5 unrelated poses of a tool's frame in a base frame.
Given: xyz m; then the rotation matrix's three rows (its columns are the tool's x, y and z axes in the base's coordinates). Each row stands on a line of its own.
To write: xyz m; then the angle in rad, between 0 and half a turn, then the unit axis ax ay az. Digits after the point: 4 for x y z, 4 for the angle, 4 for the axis.
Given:
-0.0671, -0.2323, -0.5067
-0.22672, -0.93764, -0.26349
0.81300, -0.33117, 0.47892
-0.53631, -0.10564, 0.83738
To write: -0.0671, -0.2323, -0.5067, 1.9393, -0.3133, 0.1462, 0.9383
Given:
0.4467, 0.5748, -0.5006
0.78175, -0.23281, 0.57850
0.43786, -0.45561, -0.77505
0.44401, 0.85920, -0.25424
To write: 0.4467, 0.5748, -0.5006, 2.0534, 0.9225, 0.0759, 0.3786
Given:
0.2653, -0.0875, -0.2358
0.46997, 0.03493, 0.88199
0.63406, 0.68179, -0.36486
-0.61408, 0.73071, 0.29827
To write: 0.2653, -0.0875, -0.2358, 1.3438, 0.5622, 0.7677, 0.3075
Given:
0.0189, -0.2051, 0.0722
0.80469, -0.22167, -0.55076
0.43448, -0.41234, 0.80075
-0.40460, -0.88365, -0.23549
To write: 0.0189, -0.2051, 0.0722, 2.0060, -0.9288, -0.0806, 0.3618
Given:
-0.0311, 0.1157, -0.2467
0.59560, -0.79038, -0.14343
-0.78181, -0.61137, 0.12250
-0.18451, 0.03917, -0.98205
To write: -0.0311, 0.1157, -0.2467, 3.0949, -0.8931, 0.4403, 0.0918
